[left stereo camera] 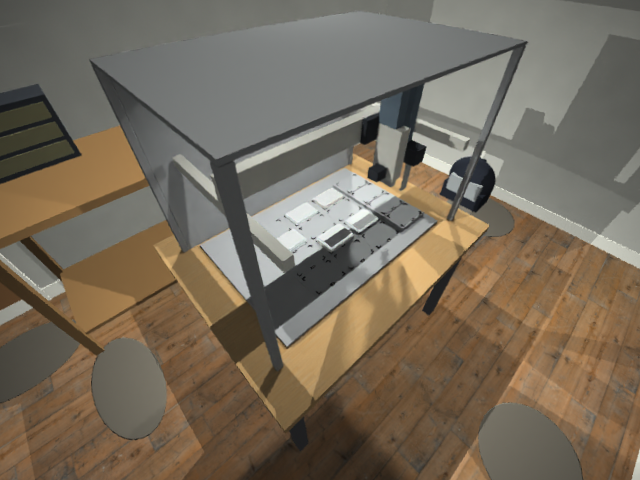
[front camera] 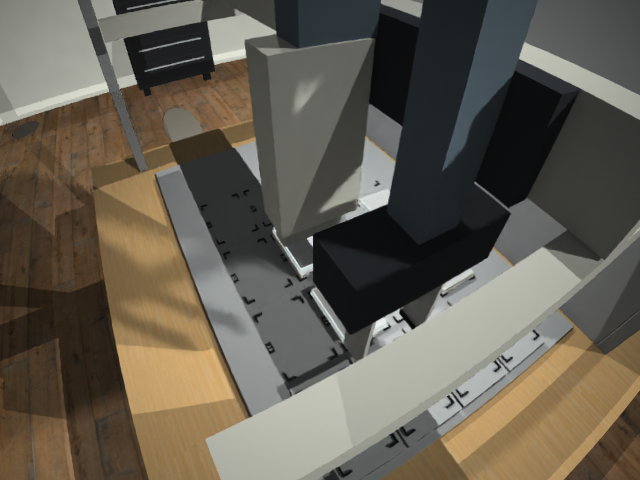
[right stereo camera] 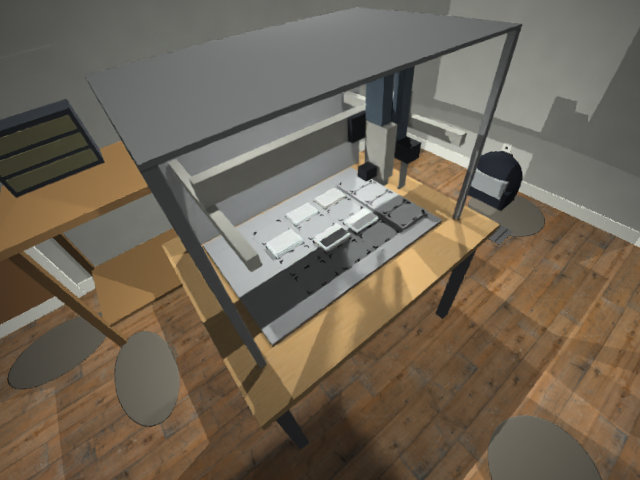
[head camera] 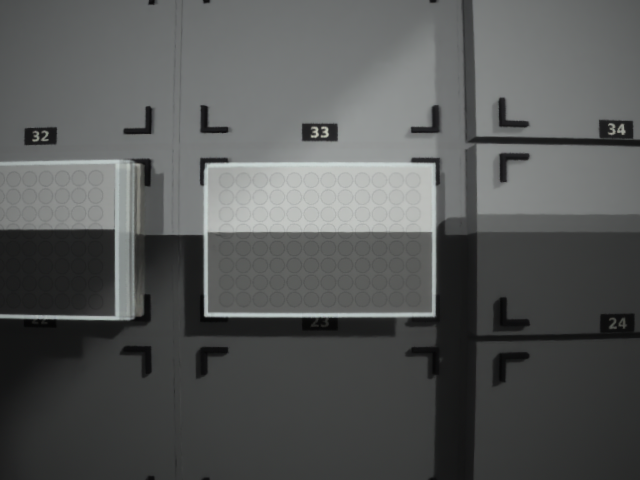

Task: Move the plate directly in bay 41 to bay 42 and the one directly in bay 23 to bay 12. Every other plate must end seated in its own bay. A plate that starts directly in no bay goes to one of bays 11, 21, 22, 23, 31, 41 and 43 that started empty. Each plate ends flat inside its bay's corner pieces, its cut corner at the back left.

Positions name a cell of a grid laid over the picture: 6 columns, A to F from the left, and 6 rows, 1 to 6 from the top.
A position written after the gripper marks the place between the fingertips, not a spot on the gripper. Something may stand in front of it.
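Note:
You'd find the gripper (front camera: D5), (right stereo camera: D3) in this scene, and there's a raised board (head camera: F6) too, plus a grey wall (right stereo camera: C3).

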